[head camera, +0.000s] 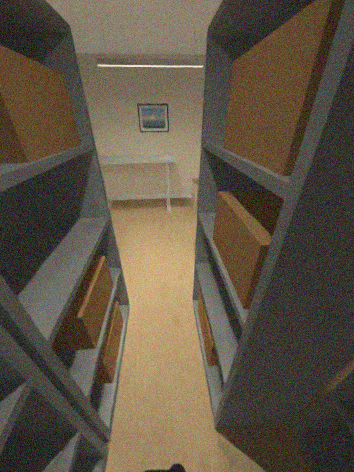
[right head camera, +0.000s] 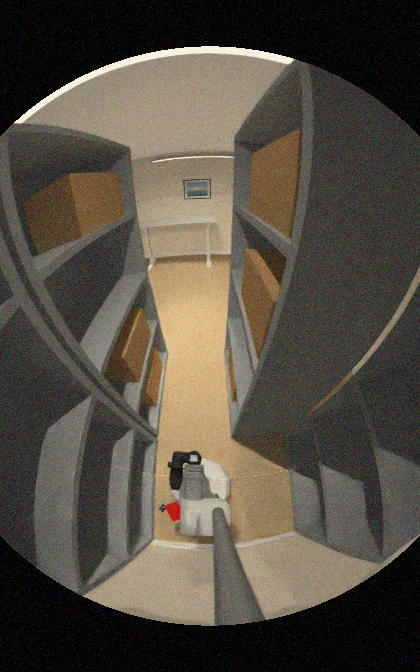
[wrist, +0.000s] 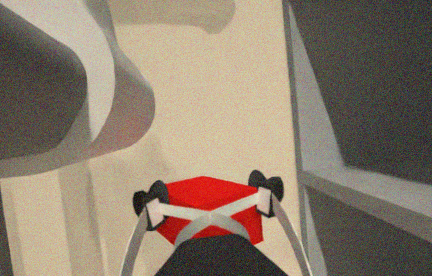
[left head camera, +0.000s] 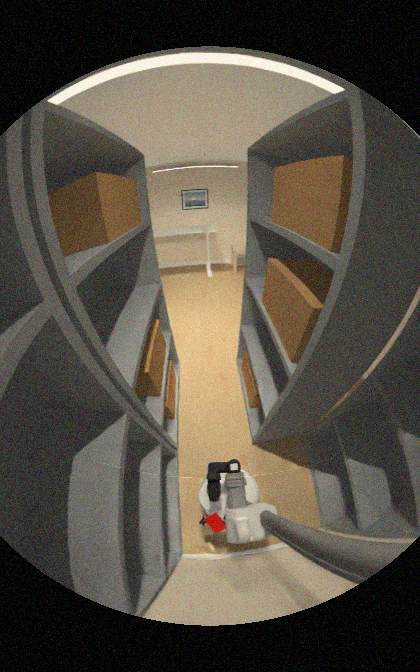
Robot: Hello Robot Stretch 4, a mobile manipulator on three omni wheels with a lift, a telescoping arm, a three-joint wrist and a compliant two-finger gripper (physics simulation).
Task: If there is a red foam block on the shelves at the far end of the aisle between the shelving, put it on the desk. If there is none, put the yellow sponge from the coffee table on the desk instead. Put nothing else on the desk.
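Frame: origin at the robot's base, x ahead, y left, z up, level; millimetres.
Seen in the pictures: gripper, fingertip midpoint: (wrist: 208,190).
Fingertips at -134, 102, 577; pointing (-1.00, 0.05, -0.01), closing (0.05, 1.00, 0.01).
Note:
A point is followed by its place in that frame, as x, y, z.
A red foam block (left head camera: 216,522) (right head camera: 173,511) (wrist: 205,192) @(-98, 98, 584) is held between the fingertips of my gripper (wrist: 208,190) @(-134, 102, 577), which is shut on it. In the wrist view the block sits between the two dark finger pads, with the crossed pale finger strips in front of it. In both side head views the block is folded in close beside my arm's mast and base, low near the bottom. In the head camera view the block does not show; a small dark part of the wrist shows at the bottom edge. The yellow sponge and the coffee table do not show.
Grey shelving (head camera: 290,210) @(410, -236, 1378) (left head camera: 350,210) with brown boxes (head camera: 240,250) @(608, -252, 1136) (left head camera: 119,212) lines both sides of the narrow aisle (head camera: 155,320). Beyond it stands a white table (head camera: 137,160) @(3504, 464, 923) (right head camera: 180,220) by the wall, under a picture (head camera: 153,118) @(4188, 180, 1526). In the wrist view, shelving (wrist: 325,120) @(-513, 429, 627) stands at right.

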